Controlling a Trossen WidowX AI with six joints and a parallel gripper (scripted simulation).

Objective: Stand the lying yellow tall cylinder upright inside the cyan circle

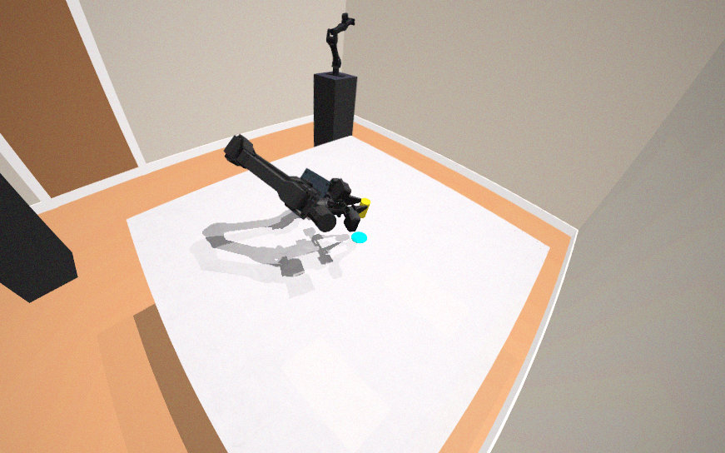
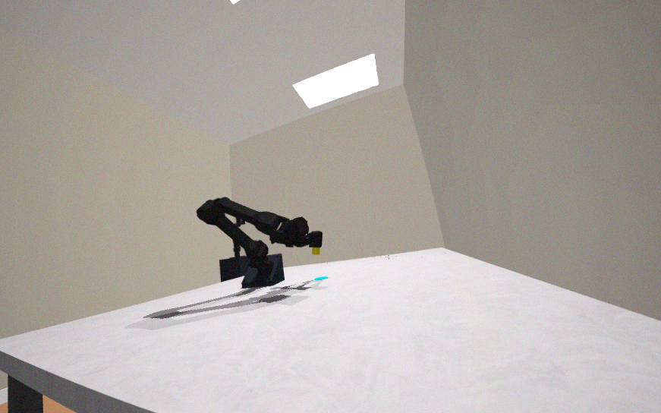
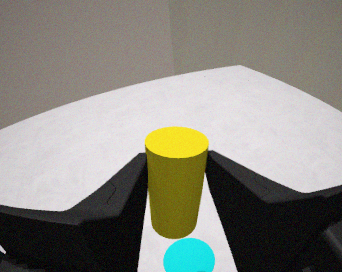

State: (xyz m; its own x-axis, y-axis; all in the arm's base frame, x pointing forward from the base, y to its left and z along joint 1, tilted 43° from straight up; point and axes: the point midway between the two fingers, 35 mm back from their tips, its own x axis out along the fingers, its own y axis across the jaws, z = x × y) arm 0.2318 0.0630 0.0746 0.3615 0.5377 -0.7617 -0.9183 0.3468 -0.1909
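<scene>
Now: the cyan circle 16 cm below my gripper tip and 1 cm to the right of it. Also, from my gripper tip: yellow tall cylinder 2 cm below.
</scene>
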